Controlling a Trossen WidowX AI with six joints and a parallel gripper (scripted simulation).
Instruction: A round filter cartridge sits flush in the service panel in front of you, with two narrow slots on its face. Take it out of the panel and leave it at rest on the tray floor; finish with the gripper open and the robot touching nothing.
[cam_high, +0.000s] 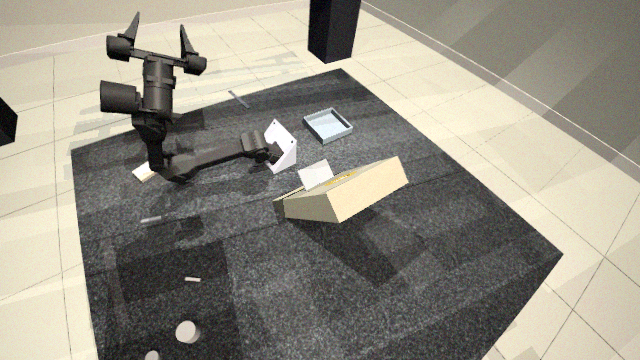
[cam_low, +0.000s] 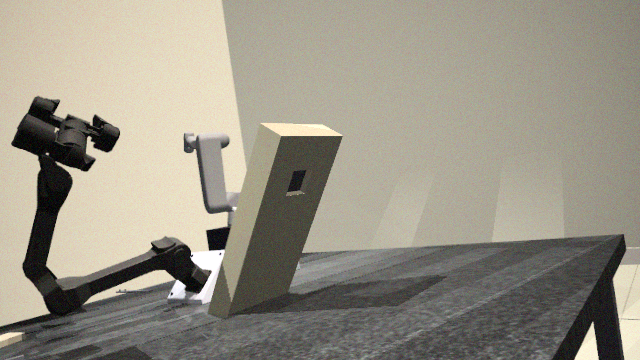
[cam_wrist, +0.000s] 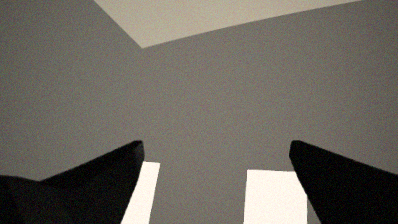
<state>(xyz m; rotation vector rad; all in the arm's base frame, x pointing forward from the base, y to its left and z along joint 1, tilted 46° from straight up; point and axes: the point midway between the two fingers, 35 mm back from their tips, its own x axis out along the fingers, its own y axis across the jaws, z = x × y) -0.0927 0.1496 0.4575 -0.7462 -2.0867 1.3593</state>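
Right now the round filter cartridge is 440 mm ahead of my gripper tip, 210 mm to the left of it and 230 mm below it. Also, from my gripper tip: grey rod 110 mm ahead, 240 mm to the right, 500 mm below; peg 350 mm ahead, 180 mm to the right, 500 mm below; tan block 100 mm behind, 200 mm to the right, 500 mm below.
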